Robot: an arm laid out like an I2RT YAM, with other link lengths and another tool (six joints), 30 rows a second.
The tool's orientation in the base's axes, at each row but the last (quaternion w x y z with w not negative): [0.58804, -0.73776, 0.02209, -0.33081]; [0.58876, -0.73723, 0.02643, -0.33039]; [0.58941, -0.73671, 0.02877, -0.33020]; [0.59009, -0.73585, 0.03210, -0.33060]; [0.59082, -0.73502, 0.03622, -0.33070]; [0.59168, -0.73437, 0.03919, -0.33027]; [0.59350, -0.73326, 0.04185, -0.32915]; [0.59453, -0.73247, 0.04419, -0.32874]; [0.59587, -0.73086, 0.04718, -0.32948]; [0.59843, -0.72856, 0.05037, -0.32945]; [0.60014, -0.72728, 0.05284, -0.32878]
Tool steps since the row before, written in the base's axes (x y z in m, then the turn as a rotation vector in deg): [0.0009, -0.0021, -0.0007, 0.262, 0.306, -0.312]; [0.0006, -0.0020, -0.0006, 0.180, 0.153, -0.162]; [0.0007, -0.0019, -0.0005, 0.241, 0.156, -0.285]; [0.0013, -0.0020, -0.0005, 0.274, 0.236, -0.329]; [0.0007, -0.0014, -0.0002, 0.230, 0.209, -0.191]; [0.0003, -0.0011, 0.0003, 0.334, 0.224, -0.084]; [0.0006, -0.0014, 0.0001, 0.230, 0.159, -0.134]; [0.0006, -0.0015, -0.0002, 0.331, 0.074, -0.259]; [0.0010, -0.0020, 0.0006, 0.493, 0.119, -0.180]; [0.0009, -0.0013, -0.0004, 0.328, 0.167, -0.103]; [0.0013, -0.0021, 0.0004, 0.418, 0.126, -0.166]
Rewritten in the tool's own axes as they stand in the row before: [0.0013, 0.0016, -0.0013, -0.069, 0.275, 0.424]; [0.0011, 0.0014, -0.0013, 0.001, 0.160, 0.238]; [0.0011, 0.0013, -0.0012, -0.008, 0.289, 0.283]; [0.0017, 0.0015, -0.0010, -0.037, 0.315, 0.372]; [0.0011, 0.0008, -0.0008, 0.002, 0.186, 0.314]; [0.0009, 0.0002, -0.0008, 0.123, 0.120, 0.373]; [0.0011, 0.0005, -0.0009, 0.049, 0.150, 0.267]; [0.0011, 0.0008, -0.0009, 0.113, 0.320, 0.259]; [0.0020, 0.0004, -0.0012, 0.252, 0.288, 0.378]; [0.0011, 0.0010, -0.0006, 0.134, 0.152, 0.324]; [0.0022, 0.0006, -0.0011, 0.197, 0.249, 0.343]
